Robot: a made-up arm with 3 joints. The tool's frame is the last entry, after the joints.
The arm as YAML. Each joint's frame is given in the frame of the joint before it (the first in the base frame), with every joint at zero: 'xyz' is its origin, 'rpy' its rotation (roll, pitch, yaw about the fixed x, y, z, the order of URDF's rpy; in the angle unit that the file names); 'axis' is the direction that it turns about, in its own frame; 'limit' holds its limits. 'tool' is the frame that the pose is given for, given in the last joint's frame.
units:
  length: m
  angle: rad
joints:
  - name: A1
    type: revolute
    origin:
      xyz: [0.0, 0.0, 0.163]
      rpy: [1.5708, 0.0, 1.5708]
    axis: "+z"
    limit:
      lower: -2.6
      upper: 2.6
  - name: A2
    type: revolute
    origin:
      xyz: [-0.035, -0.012, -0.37]
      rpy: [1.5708, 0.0, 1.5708]
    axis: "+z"
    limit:
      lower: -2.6
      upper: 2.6
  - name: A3
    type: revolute
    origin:
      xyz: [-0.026, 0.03, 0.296]
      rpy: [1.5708, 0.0, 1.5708]
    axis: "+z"
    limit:
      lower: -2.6
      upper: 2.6
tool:
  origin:
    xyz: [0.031, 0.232, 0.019]
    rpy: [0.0, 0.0, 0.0]
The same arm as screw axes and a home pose.
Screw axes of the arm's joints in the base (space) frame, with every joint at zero. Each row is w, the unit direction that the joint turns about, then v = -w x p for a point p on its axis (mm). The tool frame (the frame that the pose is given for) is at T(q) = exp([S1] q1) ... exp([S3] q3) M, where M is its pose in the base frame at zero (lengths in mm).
S1 = (1, 0, 0, 0, 163, 0)
S2 = (0, 1, 0, -151, 0, -370)
S3 = (0, 0, 1, 261, 340, 0)
M: xyz -309 493 144 (mm) quaternion w x y z 1 0.000004 0.000004 0.000004
Joint limits (rad, base to tool): -2.6..2.6 -2.6..2.6 -2.6..2.6

